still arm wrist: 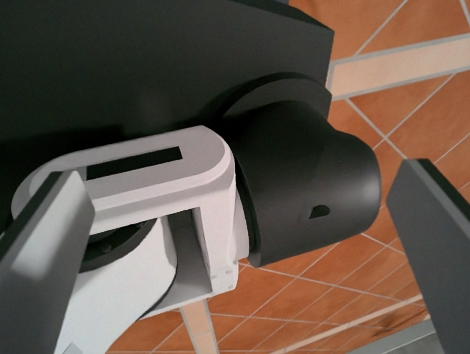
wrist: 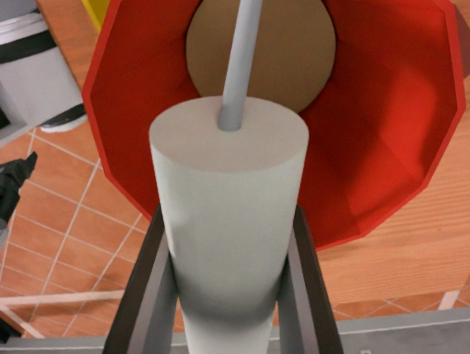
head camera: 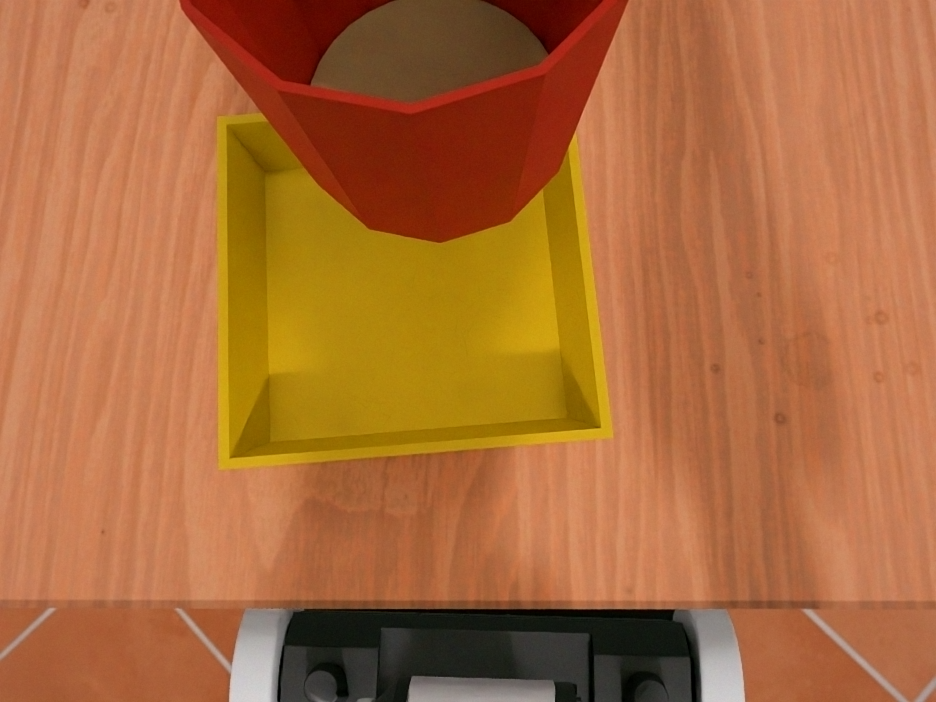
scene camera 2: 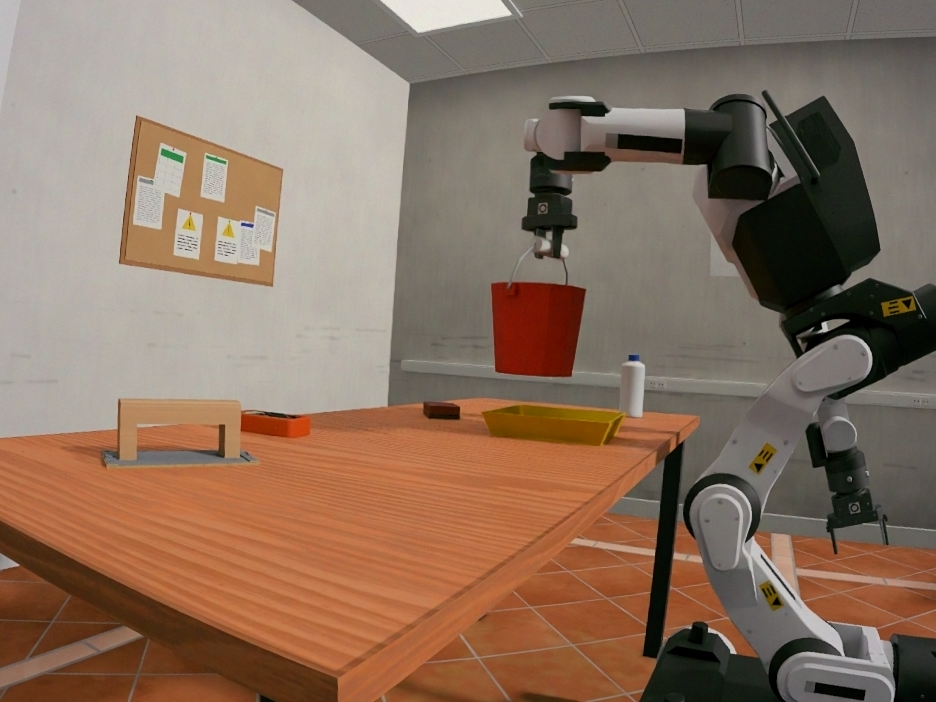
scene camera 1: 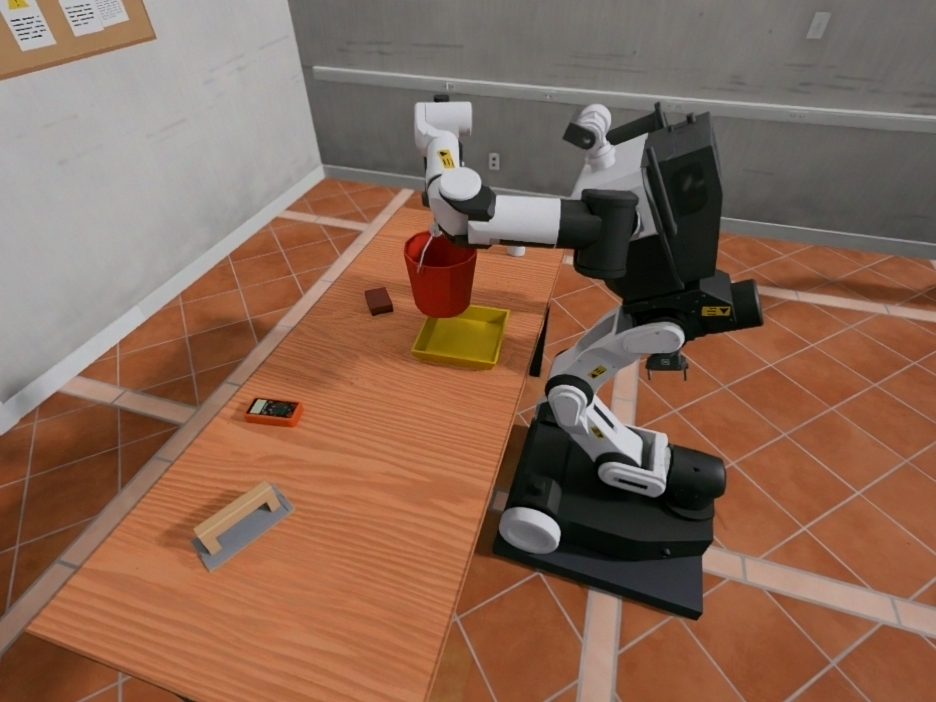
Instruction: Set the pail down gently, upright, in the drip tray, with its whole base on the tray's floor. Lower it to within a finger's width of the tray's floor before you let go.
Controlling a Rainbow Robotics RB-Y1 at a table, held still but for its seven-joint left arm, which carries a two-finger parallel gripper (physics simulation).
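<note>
The red pail [head camera: 438, 162] [scene camera 1: 442, 285] [scene camera 2: 536, 330] [wrist: 350, 150] hangs upright in the air by its wire bail. My gripper [scene camera 2: 550, 246] [wrist: 229, 220] is shut on the white grip of the bail, above the pail. The yellow square drip tray [head camera: 415, 324] [scene camera 1: 464, 343] [scene camera 2: 551, 426] lies on the table below. In scene camera 2 there is a clear gap between the pail's base and the tray's rim. In the head view the pail covers the tray's back part; in scene camera 1 its base overlaps the tray's far-left corner. The fingers are hidden in scene camera 1.
A dark red block [scene camera 1: 378, 300] [scene camera 2: 440, 410] lies near the tray, and a white bottle [scene camera 1: 515, 250] [scene camera 2: 632, 386] stands beyond it. An orange multimeter [scene camera 1: 273, 411] [scene camera 2: 275, 424] and a wooden-handled trowel [scene camera 1: 241, 521] [scene camera 2: 179, 411] lie farther along the table.
</note>
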